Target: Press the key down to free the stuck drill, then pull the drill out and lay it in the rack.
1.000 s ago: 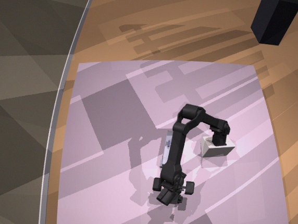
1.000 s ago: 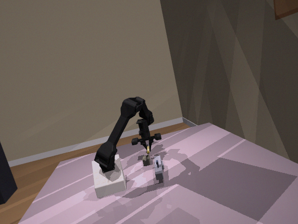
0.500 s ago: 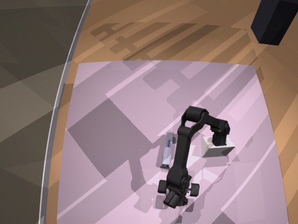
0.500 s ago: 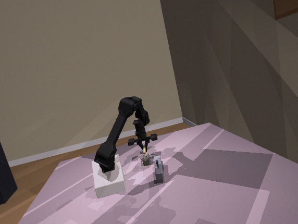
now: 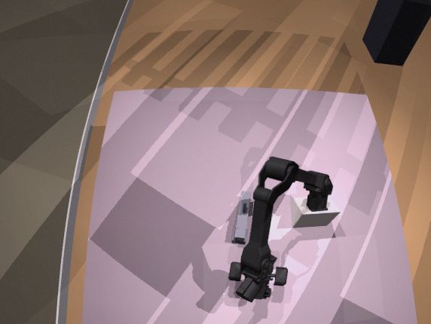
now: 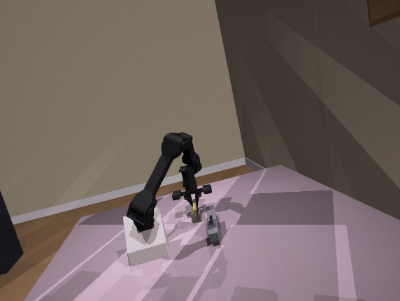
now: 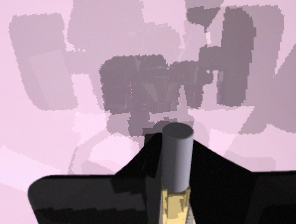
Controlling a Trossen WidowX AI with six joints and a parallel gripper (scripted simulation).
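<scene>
Right now my gripper tip is 10 mm past the rack, 50 mm to the left of it and 10 mm above it. Round my gripper tip: small dark piece: 30 mm ahead, 250 mm to the right, 20 mm above; then drill: 10 mm behind, 40 mm to the right, 30 mm above.
</scene>
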